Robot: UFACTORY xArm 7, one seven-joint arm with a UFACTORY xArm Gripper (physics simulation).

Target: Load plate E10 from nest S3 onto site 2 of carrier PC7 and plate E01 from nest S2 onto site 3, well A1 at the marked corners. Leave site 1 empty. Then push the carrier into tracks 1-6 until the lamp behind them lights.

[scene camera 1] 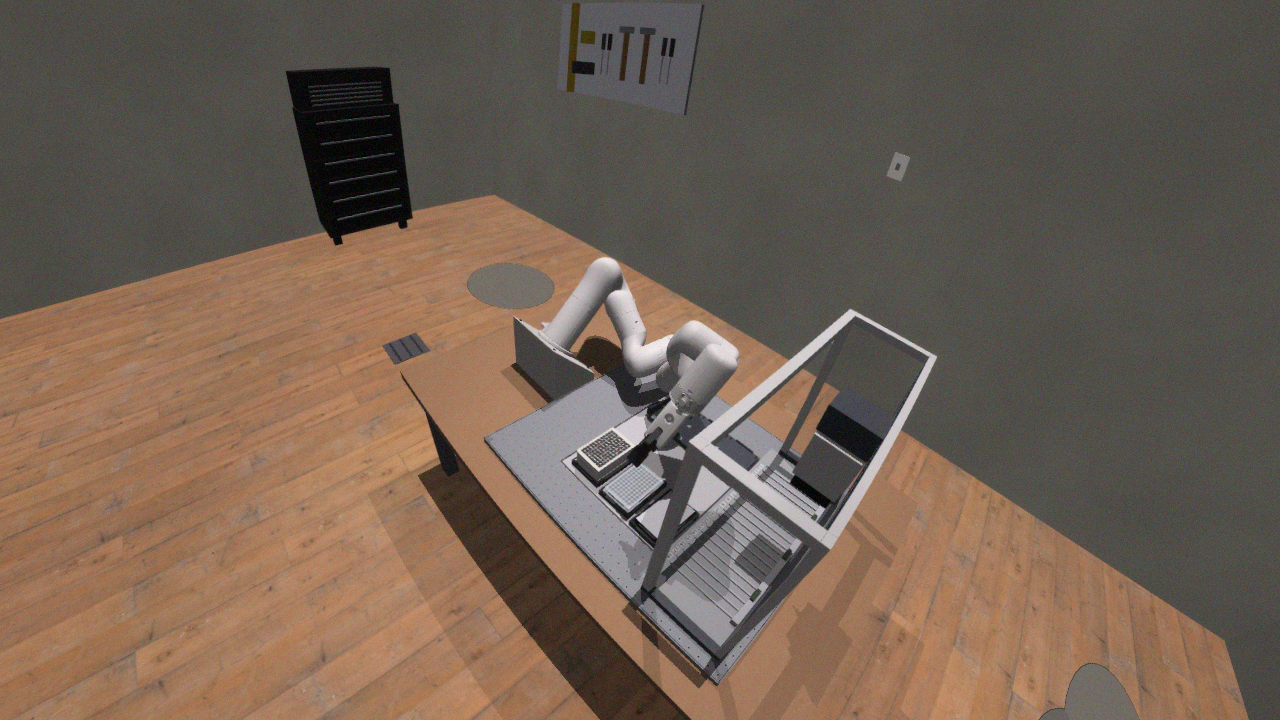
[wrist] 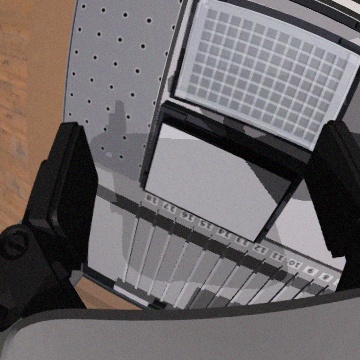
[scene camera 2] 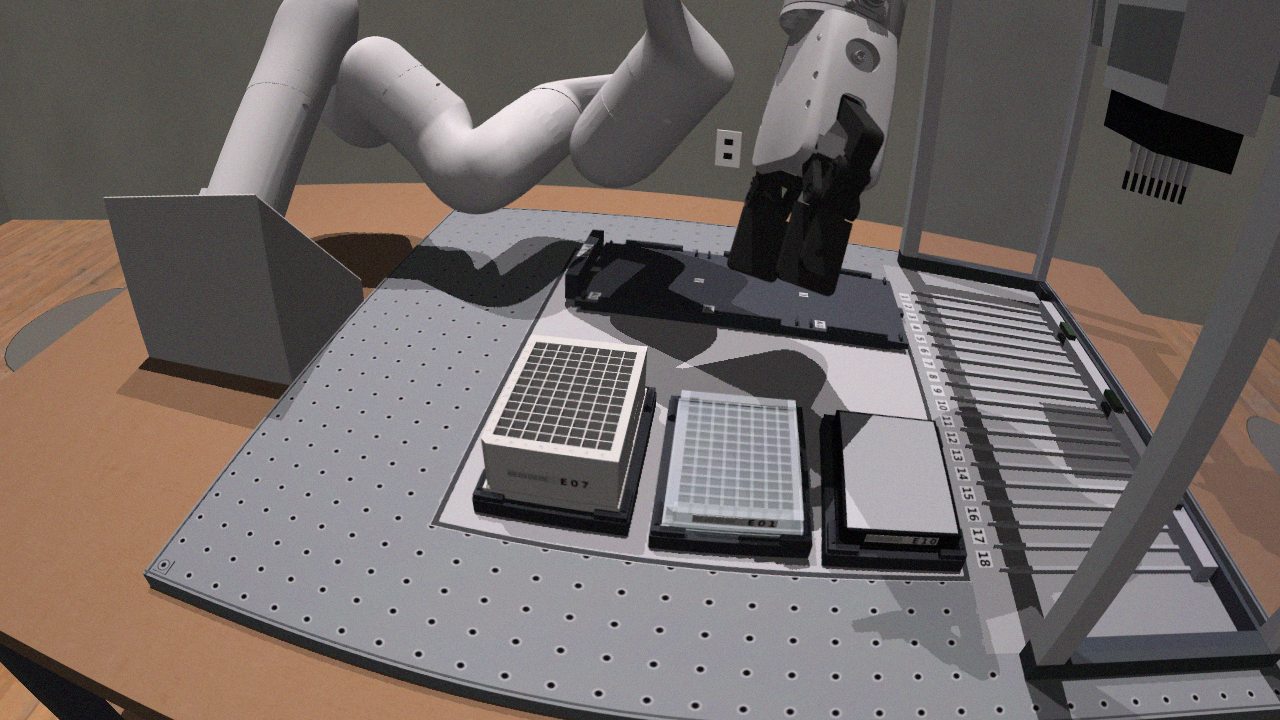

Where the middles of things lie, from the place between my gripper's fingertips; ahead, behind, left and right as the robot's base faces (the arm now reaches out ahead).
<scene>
The clear well plate (scene camera 2: 735, 469) lies 10 mm behind my hand, 10 mm to the left of it and 130 mm below it. From my hand the other things lie so: dark carrier (scene camera 2: 647, 279) (10 mm behind, 270 mm to the left, 140 mm below); then pipetting head (scene camera 2: 1189, 87) (330 mm ahead, 130 mm to the left, 180 mm above).
</scene>
